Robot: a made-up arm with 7 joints. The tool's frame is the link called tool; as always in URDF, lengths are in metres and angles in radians. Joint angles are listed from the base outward.
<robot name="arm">
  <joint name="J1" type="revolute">
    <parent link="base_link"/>
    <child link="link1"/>
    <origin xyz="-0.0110 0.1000 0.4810" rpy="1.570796 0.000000 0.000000"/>
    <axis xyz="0 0 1"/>
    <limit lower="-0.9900" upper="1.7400"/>
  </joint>
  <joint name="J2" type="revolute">
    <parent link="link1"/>
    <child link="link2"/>
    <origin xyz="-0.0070 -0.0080 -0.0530" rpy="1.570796 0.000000 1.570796"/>
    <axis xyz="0 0 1"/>
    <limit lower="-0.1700" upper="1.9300"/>
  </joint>
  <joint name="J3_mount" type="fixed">
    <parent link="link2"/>
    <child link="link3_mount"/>
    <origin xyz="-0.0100 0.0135 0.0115" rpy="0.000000 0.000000 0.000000"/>
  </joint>
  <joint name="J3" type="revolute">
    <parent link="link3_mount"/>
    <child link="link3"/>
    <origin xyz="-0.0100 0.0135 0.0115" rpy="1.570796 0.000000 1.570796"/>
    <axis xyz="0 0 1"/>
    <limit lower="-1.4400" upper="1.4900"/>
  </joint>
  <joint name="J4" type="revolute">
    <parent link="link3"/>
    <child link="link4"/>
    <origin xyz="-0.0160 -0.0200 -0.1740" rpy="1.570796 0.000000 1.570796"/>
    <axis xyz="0 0 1"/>
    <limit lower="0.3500" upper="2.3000"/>
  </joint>
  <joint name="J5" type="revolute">
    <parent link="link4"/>
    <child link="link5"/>
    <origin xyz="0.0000 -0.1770 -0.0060" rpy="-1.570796 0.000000 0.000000"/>
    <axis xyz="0 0 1"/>
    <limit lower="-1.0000" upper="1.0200"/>
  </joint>
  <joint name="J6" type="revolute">
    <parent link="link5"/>
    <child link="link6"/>
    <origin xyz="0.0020 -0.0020 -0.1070" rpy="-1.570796 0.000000 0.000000"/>
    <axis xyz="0 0 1"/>
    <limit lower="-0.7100" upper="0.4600"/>
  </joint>
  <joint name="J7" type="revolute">
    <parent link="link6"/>
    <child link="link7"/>
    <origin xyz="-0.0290 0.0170 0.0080" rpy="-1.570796 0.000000 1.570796"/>
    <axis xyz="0 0 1"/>
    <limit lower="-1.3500" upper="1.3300"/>
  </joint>
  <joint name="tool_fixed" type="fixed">
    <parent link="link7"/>
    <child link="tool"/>
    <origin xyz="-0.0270 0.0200 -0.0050" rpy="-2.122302 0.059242 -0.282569"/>
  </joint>
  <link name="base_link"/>
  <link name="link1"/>
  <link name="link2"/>
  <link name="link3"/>
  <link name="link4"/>
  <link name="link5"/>
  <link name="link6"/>
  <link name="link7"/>
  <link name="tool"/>
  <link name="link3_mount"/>
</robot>
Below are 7 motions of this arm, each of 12 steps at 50 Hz.
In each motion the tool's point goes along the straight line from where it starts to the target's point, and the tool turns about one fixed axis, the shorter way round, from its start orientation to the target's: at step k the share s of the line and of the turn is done. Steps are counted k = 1, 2, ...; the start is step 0. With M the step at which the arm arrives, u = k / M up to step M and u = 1 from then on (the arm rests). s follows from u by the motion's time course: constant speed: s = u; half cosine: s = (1 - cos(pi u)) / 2; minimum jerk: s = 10 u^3 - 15 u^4 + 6 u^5.
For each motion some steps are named. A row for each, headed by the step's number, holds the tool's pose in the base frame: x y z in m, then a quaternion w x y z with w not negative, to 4 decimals.
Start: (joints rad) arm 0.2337 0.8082 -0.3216 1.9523 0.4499 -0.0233 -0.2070
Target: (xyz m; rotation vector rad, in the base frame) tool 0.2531 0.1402 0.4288 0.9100 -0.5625 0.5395
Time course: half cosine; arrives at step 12
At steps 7, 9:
7: 0.2571 0.1442 0.4129 0.8136 0.4843 -0.2451 0.2086
9: 0.2547 0.1418 0.4225 0.8216 0.4507 -0.2571 0.2361

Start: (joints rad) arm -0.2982 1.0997 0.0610 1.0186 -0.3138 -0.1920 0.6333
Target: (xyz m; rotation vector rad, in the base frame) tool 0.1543 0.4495 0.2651 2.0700 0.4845 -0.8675
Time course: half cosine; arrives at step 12
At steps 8, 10, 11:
8: 0.1530 0.4568 0.2672 0.3955 0.8289 0.2037 -0.3391
10: 0.1539 0.4515 0.2657 0.4063 0.8240 0.1955 -0.3431
11: 0.1542 0.4500 0.2652 0.4093 0.8226 0.1932 -0.3442

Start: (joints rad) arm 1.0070 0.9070 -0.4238 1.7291 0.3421 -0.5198 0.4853
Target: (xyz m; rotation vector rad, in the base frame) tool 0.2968 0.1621 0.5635 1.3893 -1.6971 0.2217
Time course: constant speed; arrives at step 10
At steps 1, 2, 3, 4, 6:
1: 0.3066 0.2101 0.5857 0.4285 0.6348 -0.6367 0.0892
2: 0.3055 0.2047 0.5832 0.4312 0.6270 -0.6426 0.0893
3: 0.3044 0.1994 0.5808 0.4339 0.6192 -0.6484 0.0894
4: 0.3033 0.1941 0.5783 0.4366 0.6112 -0.6541 0.0894
6: 0.3011 0.1834 0.5734 0.4418 0.5952 -0.6653 0.0896

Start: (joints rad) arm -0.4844 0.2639 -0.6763 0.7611 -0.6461 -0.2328 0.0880
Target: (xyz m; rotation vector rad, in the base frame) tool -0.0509 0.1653 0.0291 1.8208 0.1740 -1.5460
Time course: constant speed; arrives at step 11
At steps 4, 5, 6, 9, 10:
4: -0.0682 0.1638 0.0273 0.4298 0.6866 0.0688 -0.5823
5: -0.0657 0.1640 0.0276 0.4206 0.6899 0.0687 -0.5852
6: -0.0633 0.1642 0.0278 0.4114 0.6931 0.0685 -0.5880
9: -0.0558 0.1649 0.0286 0.3835 0.7022 0.0680 -0.5960
10: -0.0534 0.1651 0.0288 0.3741 0.7051 0.0678 -0.5986

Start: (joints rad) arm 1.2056 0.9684 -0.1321 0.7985 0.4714 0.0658 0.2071
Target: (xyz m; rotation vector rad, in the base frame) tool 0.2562 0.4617 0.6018 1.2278 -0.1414 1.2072
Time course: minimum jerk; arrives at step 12
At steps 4, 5, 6, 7, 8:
4: 0.2914 0.4540 0.5622 0.7288 0.5216 -0.0448 0.4414
5: 0.2853 0.4553 0.5691 0.7158 0.5254 -0.0479 0.4575
6: 0.2785 0.4568 0.5768 0.7009 0.5294 -0.0513 0.4753
7: 0.2716 0.4583 0.5844 0.6856 0.5331 -0.0547 0.4928
8: 0.2655 0.4597 0.5913 0.6716 0.5361 -0.0577 0.5081

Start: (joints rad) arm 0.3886 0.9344 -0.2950 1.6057 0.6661 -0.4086 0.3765
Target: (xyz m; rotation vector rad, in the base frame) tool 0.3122 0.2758 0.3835 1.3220 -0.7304 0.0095
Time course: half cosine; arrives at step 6
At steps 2, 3, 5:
2: 0.3134 0.2621 0.3875 0.7371 0.5783 -0.3496 0.0091
3: 0.3130 0.2667 0.3862 0.7342 0.5856 -0.3436 0.0075
5: 0.3123 0.2746 0.3839 0.7290 0.5980 -0.3331 0.0047

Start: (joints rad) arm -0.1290 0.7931 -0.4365 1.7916 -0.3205 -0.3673 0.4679
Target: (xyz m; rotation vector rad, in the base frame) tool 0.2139 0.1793 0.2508 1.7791 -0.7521 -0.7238
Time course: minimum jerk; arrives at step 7
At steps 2, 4, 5, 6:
2: 0.2216 0.1881 0.2535 0.4851 0.7478 -0.3293 -0.3116
4: 0.2172 0.1831 0.2519 0.5014 0.7435 -0.3200 -0.3057
5: 0.2152 0.1808 0.2513 0.5089 0.7414 -0.3157 -0.3029
6: 0.2141 0.1795 0.2509 0.5129 0.7403 -0.3133 -0.3014

